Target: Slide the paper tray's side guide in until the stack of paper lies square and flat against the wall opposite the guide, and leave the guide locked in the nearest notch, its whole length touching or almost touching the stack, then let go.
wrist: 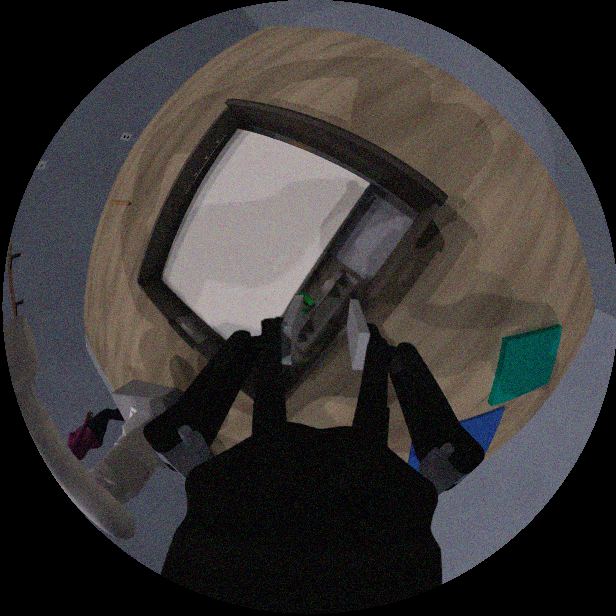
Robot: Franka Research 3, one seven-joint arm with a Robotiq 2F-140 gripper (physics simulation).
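A dark paper tray point(287, 229) lies on the wooden table, seen from above at an angle. A white stack of paper point(258, 229) fills most of it, lying against the tray's left wall. The pale grey side guide point(344, 252) runs along the stack's right edge, with a small green tab point(307, 299) near its lower end. My gripper point(321, 339) hangs above the guide's lower end. Its two black fingers are spread apart, one on each side of the guide, and hold nothing. Whether the guide touches the stack along its whole length I cannot tell.
A teal block point(525, 363) and a blue block point(474, 433) lie on the table to the right. A grey box point(135, 422) with a magenta object point(85, 439) sits at the lower left. The table's edge curves around the view.
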